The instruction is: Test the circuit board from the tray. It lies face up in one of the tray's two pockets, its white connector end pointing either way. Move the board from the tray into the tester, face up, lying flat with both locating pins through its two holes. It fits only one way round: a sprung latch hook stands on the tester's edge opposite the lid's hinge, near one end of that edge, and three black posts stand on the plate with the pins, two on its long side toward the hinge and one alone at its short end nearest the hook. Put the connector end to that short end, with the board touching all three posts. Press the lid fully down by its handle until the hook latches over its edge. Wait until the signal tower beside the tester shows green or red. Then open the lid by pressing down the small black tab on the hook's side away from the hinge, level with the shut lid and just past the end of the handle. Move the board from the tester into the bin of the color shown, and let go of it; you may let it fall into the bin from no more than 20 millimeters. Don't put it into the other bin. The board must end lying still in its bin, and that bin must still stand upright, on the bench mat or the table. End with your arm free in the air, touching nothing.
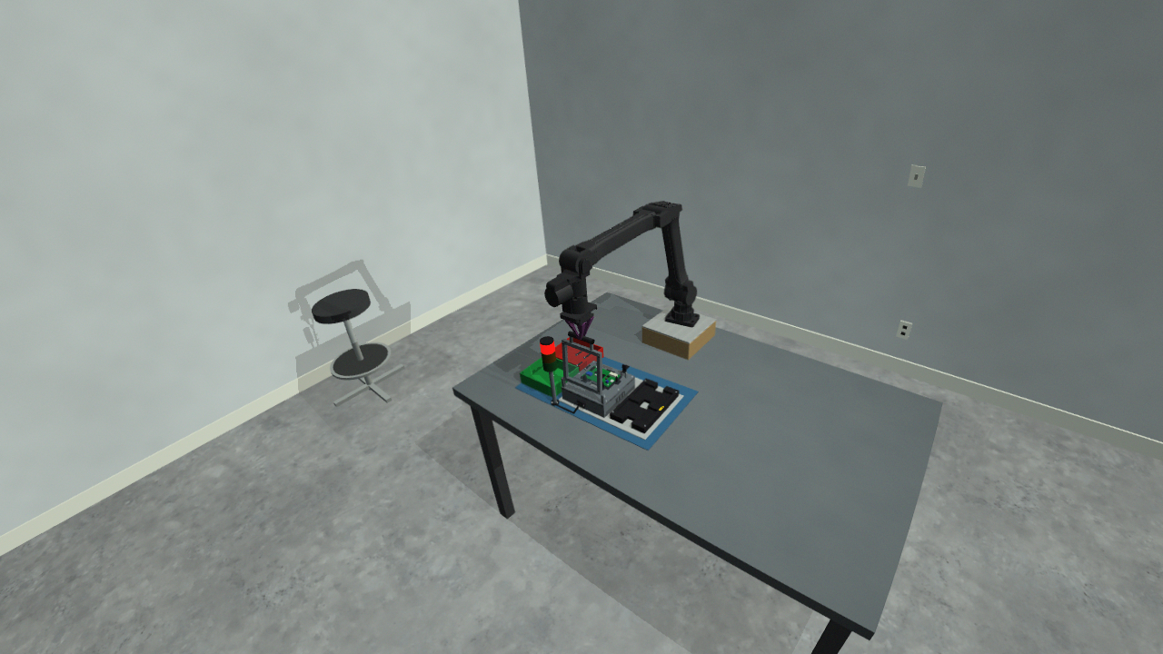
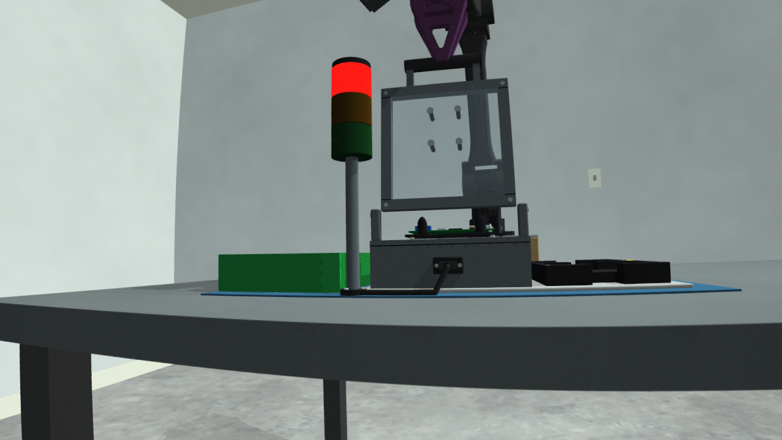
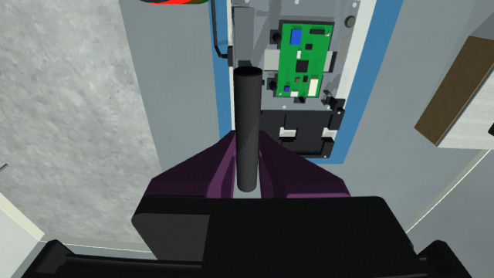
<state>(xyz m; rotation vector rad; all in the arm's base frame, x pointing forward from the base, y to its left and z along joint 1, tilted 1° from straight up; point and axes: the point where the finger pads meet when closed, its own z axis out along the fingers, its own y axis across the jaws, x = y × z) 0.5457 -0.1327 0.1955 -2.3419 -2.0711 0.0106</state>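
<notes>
My gripper is now 210 mm above the green circuit board, 80 mm past it and 10 mm to the right of it. The rest, counted from my hand: black tester plate 210 mm below, 80 mm behind, 20 mm to the left; black latch hook 190 mm below, 140 mm behind, 80 mm to the left; clear lid 90 mm below, 10 mm ahead.
</notes>
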